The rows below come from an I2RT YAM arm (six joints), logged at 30 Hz.
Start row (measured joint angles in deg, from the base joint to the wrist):
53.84 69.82 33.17 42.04 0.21 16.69
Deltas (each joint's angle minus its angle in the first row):
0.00 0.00 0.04 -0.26 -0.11 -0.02
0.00 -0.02 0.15 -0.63 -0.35 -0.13
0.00 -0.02 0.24 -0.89 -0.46 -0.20
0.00 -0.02 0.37 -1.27 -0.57 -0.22
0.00 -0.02 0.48 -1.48 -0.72 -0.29
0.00 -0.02 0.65 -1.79 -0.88 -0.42
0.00 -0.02 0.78 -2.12 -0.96 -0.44
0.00 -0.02 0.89 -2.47 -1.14 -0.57
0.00 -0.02 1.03 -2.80 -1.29 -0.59
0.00 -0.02 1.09 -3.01 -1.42 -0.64
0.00 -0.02 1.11 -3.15 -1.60 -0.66
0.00 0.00 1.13 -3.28 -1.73 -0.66
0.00 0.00 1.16 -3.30 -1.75 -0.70
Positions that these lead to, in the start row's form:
53.84 69.82 33.21 41.78 0.10 16.67
53.84 69.80 33.32 41.41 -0.14 16.56
53.84 69.80 33.41 41.15 -0.25 16.49
53.84 69.80 33.54 40.77 -0.36 16.47
53.84 69.80 33.65 40.56 -0.51 16.40
53.84 69.80 33.82 40.25 -0.67 16.27
53.84 69.80 33.95 39.92 -0.75 16.25
53.84 69.80 34.06 39.57 -0.93 16.12
53.84 69.80 34.20 39.24 -1.08 16.10
53.84 69.80 34.26 39.03 -1.21 16.05
53.84 69.80 34.28 38.89 -1.39 16.03
53.84 69.82 34.30 38.76 -1.52 16.03
53.84 69.82 34.33 38.74 -1.54 15.99

